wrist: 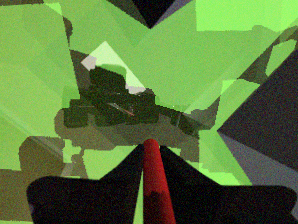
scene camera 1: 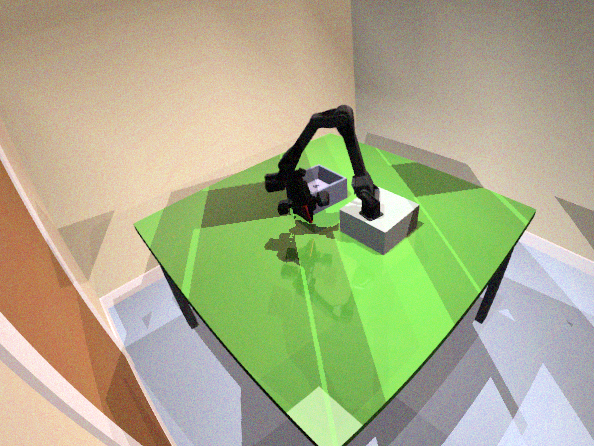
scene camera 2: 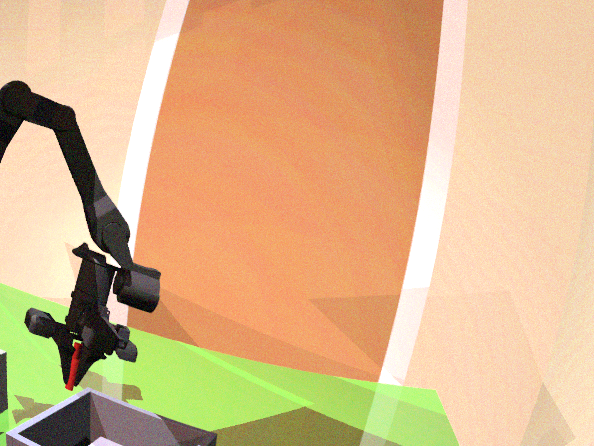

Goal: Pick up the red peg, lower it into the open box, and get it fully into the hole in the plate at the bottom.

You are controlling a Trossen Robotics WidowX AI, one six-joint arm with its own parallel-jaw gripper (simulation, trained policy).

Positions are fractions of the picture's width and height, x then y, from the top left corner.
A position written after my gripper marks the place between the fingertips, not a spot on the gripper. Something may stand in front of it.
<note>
I see my gripper (scene camera 2: 0.12, 0.86).
My gripper is seen too in the wrist view (wrist: 0.51, 0.67).
</note>
